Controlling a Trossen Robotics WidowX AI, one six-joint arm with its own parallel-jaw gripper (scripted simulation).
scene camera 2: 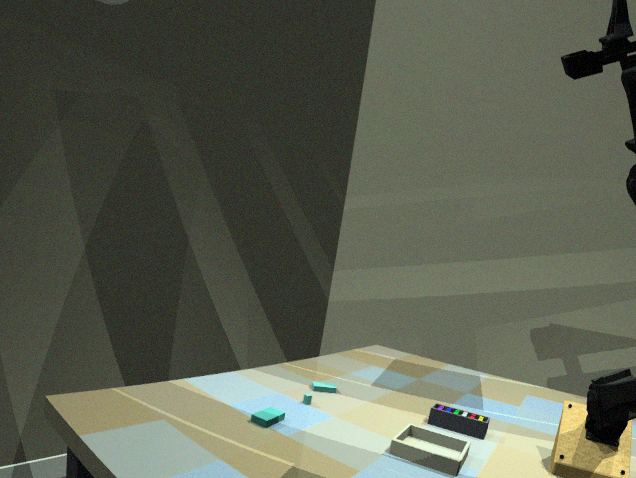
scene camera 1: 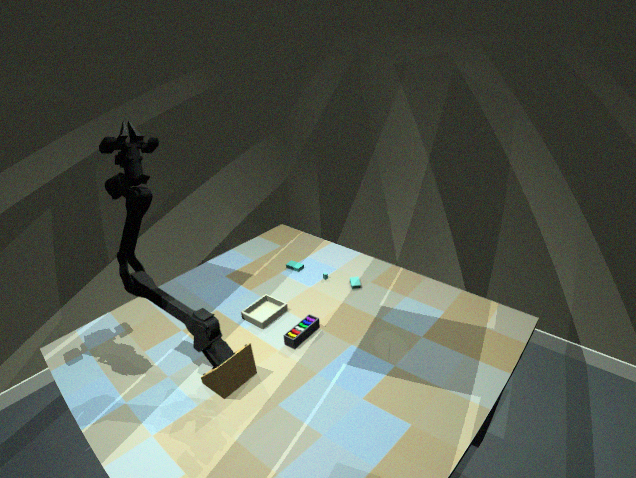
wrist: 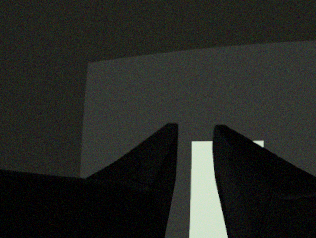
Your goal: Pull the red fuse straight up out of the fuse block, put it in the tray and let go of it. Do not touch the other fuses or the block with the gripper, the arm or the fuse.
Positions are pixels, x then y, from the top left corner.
Labels:
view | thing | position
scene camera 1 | gripper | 125, 121
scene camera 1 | beige tray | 264, 311
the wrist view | gripper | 195, 135

